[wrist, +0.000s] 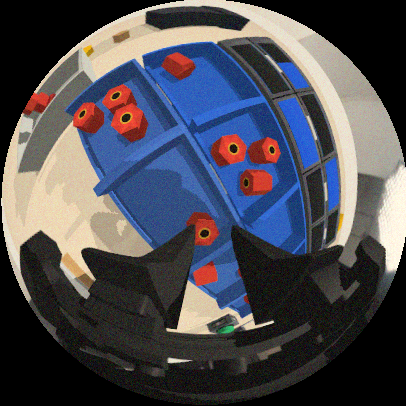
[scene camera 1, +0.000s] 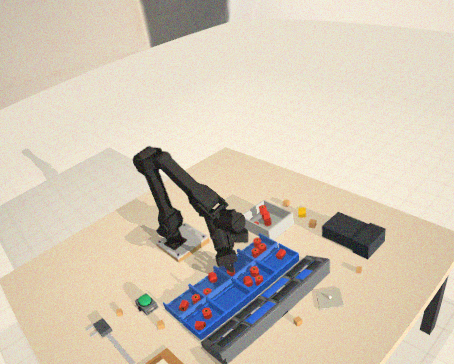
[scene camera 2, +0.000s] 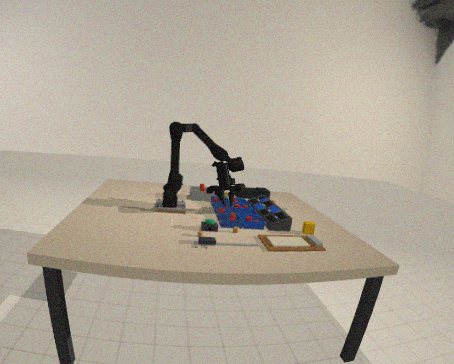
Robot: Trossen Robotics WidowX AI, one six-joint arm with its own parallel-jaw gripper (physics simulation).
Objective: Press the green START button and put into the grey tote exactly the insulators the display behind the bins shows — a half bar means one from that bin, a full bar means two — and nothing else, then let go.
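Frame: origin at the arm's base, x ahead, y left, z up, level; millimetres.
Where they show: gripper, fingertip midpoint: [wrist: 213, 229] [scene camera 1: 232, 269] [scene camera 2: 228, 205]; arm's base, link origin: [scene camera 1: 175, 242] [scene camera 2: 169, 205].
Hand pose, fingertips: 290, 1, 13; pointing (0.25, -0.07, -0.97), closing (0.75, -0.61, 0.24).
Things, the pixels of their top centre, and the offset from my fingertips, as dx, dy, dz. "*": a spot on its surface instead.
- red insulator, top centre: [wrist: 204, 233] -8, +0, -4
- grey tote, top centre: [scene camera 1: 266, 214] [scene camera 2: 204, 189] -76, +274, +19
- shorter blue bar, top centre: [wrist: 290, 59] [scene camera 1: 309, 267] +225, +118, +28
- green START button, top centre: [wrist: 226, 332] [scene camera 1: 144, 298] [scene camera 2: 210, 219] -141, -265, +5
- black block, top centre: [scene camera 1: 353, 227] [scene camera 2: 252, 188] +242, +362, +21
- yellow cube, top centre: [scene camera 1: 301, 209] +1, +392, -8
- caliper-like tool, surface spot: [scene camera 1: 103, 327] * -169, -424, -16
- wooden frame, surface spot: [scene camera 2: 265, 245] * +35, -450, -32
- thin grey plate, top centre: [scene camera 1: 329, 298] +320, +86, -30
My gripper [scene camera 1: 229, 270] [scene camera 2: 227, 204] [wrist: 213, 229] is open and empty, low over the near bin row. A red insulator [wrist: 204, 233] is beside and partly between the fingertips in the wrist view. The blue bins [scene camera 1: 227, 300] [wrist: 155, 200] hold several other red insulators. The grey tote [scene camera 1: 280, 227] [wrist: 52, 125] holds red insulators [scene camera 1: 267, 219] [wrist: 37, 102]; their exact number is unclear. The display [scene camera 1: 270, 317] [wrist: 314, 182] behind the bins shows one shorter blue bar [scene camera 1: 305, 274] and two longer ones [scene camera 1: 276, 287] [scene camera 1: 261, 311]. The green START button [scene camera 1: 145, 300] [scene camera 2: 210, 222] [wrist: 225, 329] stands beside the bins.
A black block [scene camera 1: 353, 234] lies beyond the tote. A yellow cube [scene camera 1: 302, 212] and small wooden cubes [scene camera 1: 312, 223] [scene camera 1: 298, 321] are scattered around. A caliper-like tool [scene camera 1: 103, 327], a wooden frame [scene camera 2: 265, 245] and a thin grey plate [scene camera 1: 325, 300] lie on the table.
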